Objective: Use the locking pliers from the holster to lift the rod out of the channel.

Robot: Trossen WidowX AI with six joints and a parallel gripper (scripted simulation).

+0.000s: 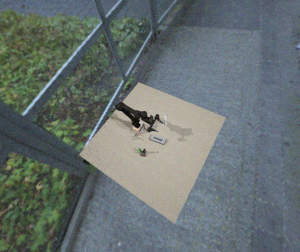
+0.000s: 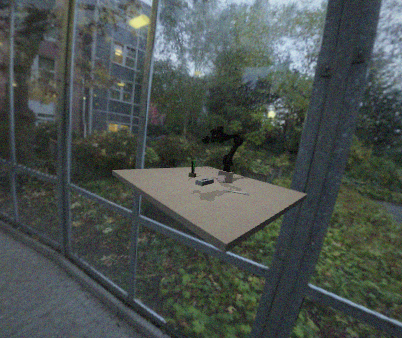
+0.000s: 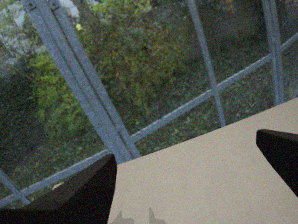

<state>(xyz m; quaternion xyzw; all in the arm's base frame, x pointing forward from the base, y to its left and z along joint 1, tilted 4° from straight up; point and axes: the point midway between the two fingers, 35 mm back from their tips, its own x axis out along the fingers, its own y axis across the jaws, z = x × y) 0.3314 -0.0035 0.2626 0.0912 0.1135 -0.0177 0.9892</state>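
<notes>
My gripper tip is now 36 cm above the dark holster, 23 cm to the left of it and 12 cm past it. The rest, counted from my gripper tip: grey block (36 cm below, 6 cm behind); then white bar (37 cm below, 32 cm to the left, 14 cm behind); then dark rod (36 cm below, 6 cm behind).
</notes>
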